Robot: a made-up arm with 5 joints.
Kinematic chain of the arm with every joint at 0, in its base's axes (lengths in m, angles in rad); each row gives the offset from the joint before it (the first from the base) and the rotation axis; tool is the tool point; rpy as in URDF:
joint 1: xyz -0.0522 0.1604 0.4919 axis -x
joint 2: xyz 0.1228 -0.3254 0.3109 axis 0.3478 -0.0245 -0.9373
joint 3: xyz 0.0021 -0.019 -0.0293 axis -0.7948 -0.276 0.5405
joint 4: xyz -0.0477 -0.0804 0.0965 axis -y
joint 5: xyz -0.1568 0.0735 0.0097 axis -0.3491 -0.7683 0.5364
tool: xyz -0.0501 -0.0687 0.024 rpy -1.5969 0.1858 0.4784
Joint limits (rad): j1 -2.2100..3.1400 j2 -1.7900..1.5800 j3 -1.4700..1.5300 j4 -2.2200..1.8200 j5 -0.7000..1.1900
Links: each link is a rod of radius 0.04 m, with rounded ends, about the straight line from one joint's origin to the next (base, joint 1, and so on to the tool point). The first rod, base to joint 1, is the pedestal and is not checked.
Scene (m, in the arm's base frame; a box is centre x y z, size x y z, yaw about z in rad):
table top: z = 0
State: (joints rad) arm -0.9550 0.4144 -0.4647 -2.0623 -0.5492
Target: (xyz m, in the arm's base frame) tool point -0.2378 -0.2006 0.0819
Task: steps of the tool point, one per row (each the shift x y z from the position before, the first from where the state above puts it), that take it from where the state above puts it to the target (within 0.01 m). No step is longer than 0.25 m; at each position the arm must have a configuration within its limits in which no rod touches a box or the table.
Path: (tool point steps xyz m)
1: -0.1204 0.0789 -0.1584
2: -0.1151 0.1320 -0.0726
3: -0.0793 0.1269 0.0185

